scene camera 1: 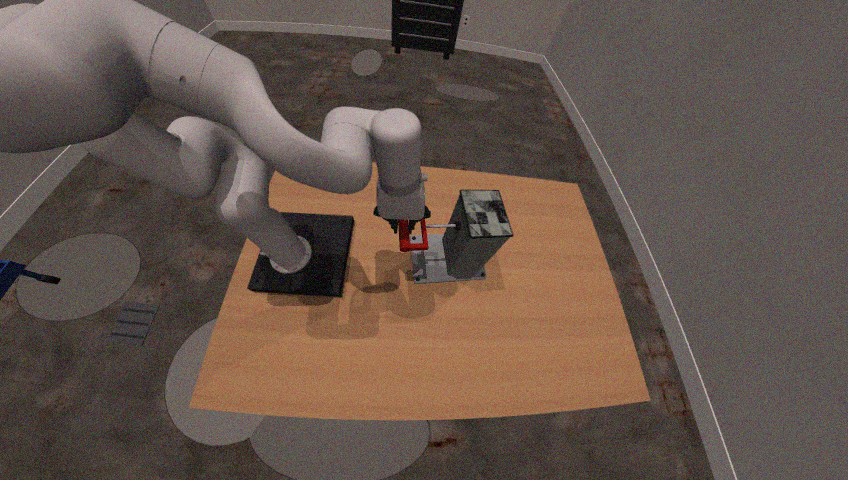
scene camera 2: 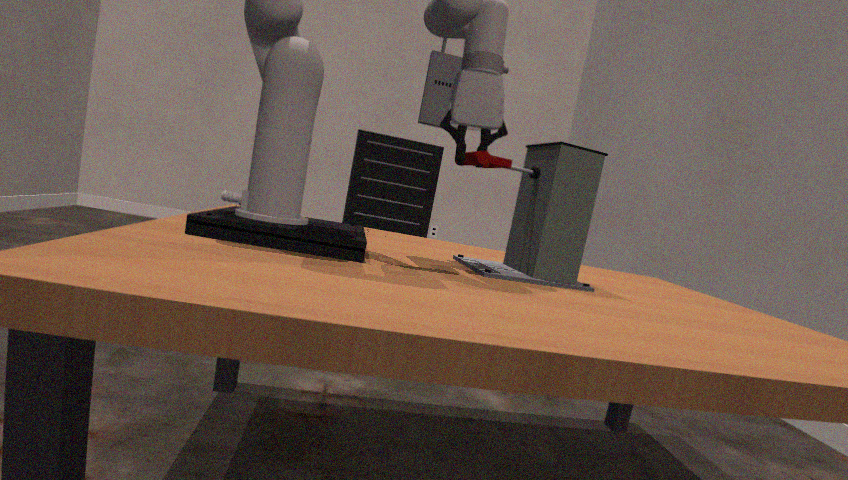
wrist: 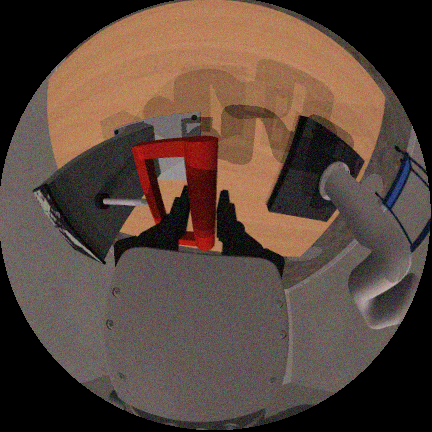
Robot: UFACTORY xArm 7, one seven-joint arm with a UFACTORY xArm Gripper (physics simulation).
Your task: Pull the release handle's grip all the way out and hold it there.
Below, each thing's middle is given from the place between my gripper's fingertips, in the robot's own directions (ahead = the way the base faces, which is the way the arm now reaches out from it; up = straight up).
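Grey base plate [scene camera 1: 429, 266]: my gripper 190 mm above it, 10 mm to the right of it, 150 mm short of it.
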